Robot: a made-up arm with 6 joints.
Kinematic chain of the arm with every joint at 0, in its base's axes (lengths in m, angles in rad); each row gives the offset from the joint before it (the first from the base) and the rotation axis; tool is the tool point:
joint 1: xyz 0 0 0.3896 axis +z
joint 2: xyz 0 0 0 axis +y
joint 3: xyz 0 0 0.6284 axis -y
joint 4: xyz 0 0 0 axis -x
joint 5: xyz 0.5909 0 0 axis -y
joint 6: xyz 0 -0.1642 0 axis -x
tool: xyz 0 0 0
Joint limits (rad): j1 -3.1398..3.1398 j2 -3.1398..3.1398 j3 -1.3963..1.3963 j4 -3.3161..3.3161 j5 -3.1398..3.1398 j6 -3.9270..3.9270
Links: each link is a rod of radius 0.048 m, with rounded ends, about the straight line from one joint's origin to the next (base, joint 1, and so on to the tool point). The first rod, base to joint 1, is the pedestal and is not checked.
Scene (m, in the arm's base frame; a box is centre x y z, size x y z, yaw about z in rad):
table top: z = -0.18
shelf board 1: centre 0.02 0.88 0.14 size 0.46 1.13 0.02 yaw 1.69
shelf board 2: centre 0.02 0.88 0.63 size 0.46 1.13 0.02 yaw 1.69
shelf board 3: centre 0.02 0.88 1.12 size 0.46 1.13 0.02 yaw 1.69
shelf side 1: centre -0.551 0.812 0.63 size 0.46 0.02 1 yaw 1.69
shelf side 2: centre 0.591 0.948 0.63 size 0.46 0.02 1 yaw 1.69
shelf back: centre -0.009 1.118 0.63 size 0.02 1.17 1 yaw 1.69
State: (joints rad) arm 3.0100 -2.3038 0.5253 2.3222 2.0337 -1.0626
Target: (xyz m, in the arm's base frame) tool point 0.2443 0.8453 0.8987
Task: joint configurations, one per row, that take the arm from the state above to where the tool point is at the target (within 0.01 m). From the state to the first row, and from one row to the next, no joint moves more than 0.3 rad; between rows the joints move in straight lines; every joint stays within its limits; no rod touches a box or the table.
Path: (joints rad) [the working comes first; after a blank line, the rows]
Joints at the target: 1.2032 0.4455 0.1085 2.0509 2.0337 -1.0626
Straight joint move there: touches shelf board 3.

1: 2.7458 -2.0245 0.3962 2.2864 2.0337 -1.0626
2: 2.4816 -1.7452 0.2671 2.2506 2.0337 -1.0626
3: 2.2175 -1.4659 0.1380 2.2148 2.0337 -1.0626
4: 1.9533 -1.1866 0.0089 2.1790 2.0337 -1.0626
5: 1.6891 -0.9073 -0.1202 2.1433 2.0337 -1.0626
6: 1.4249 -0.6280 -0.2493 2.1075 2.0337 -1.0626
7: 1.1607 -0.3486 -0.3784 2.0717 2.0337 -1.0626
8: 0.8965 -0.0693 -0.5075 2.0359 2.0337 -1.0626
9: 0.9988 0.1023 -0.3021 2.0409 2.0337 -1.0626
10: 1.1010 0.2739 -0.0968 2.0459 2.0337 -1.0626
11: 1.2032 0.4455 0.1085 2.0509 2.0337 -1.0626

